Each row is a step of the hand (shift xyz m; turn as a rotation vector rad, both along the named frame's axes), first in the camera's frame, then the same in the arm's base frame.
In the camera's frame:
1: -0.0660 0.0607 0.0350 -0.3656 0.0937 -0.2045
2: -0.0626 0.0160 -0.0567 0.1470 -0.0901 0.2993
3: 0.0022 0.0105 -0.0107 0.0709 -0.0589 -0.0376
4: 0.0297 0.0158 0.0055 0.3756 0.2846 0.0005
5: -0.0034 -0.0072 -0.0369 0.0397 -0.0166 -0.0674
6: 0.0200 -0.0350 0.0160 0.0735 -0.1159 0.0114
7: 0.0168 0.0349 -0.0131 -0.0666 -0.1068 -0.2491
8: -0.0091 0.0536 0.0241 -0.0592 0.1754 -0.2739
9: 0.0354 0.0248 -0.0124 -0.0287 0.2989 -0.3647
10: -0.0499 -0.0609 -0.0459 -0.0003 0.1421 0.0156
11: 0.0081 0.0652 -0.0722 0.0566 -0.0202 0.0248
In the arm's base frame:
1: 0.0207 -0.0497 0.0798 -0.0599 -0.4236 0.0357
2: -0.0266 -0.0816 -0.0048 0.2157 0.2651 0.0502
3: -0.0144 -0.0033 0.0032 -0.0256 0.0529 -0.0804
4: -0.0158 0.0280 0.0114 -0.2960 0.3186 0.1814
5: -0.0228 -0.0180 -0.0241 -0.0579 0.0090 -0.0544
6: 0.0225 0.0274 -0.0249 0.0403 0.0801 -0.1046
7: -0.0348 0.0071 0.0203 -0.1065 -0.1564 -0.2052
8: -0.0062 -0.0022 0.0591 -0.2756 -0.1814 0.0209
9: -0.0363 0.0250 0.0091 -0.4208 -0.2012 0.0752
10: 0.0167 -0.0598 -0.0667 -0.0623 -0.0045 0.1286
11: -0.0919 -0.0278 0.0178 0.0071 0.0631 -0.0138

